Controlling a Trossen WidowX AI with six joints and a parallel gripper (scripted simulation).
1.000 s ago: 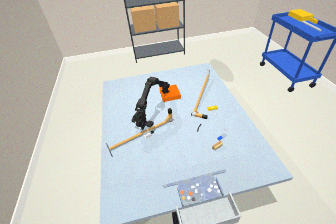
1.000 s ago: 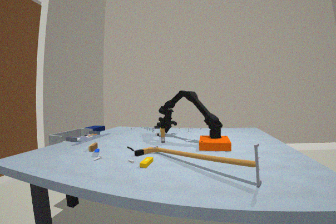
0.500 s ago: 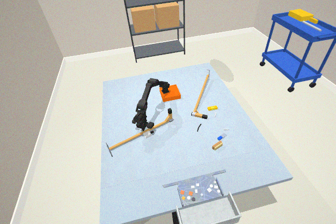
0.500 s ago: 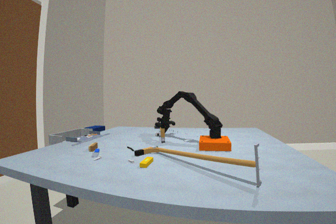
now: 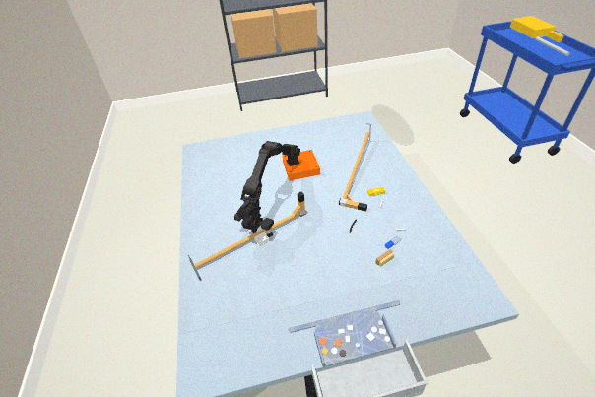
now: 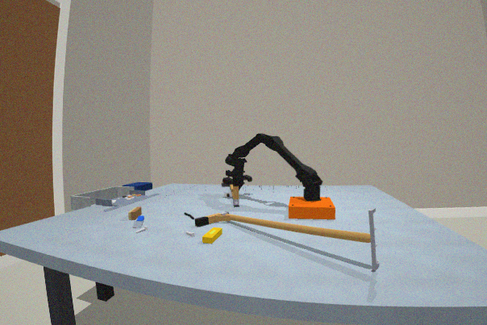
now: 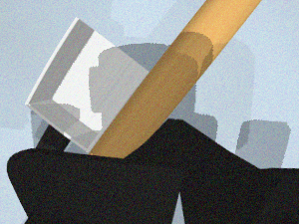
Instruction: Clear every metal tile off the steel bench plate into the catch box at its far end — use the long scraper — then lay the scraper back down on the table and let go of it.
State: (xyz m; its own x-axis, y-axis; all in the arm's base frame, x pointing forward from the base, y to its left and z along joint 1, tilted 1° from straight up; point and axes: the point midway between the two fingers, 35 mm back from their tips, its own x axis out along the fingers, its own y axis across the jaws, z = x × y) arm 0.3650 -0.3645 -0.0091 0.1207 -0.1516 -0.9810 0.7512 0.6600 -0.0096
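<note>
The scraper lies 5 cm above my gripper tip, 2 cm to the right of it and 2 cm ahead of it. Round my gripper tip: white-and-black piece 5 cm ahead, 4 cm to the left, 1 cm below; wooden block 47 cm to the left, 41 cm ahead; black curved strip 45 cm to the left, 17 cm ahead, 1 cm below.
</note>
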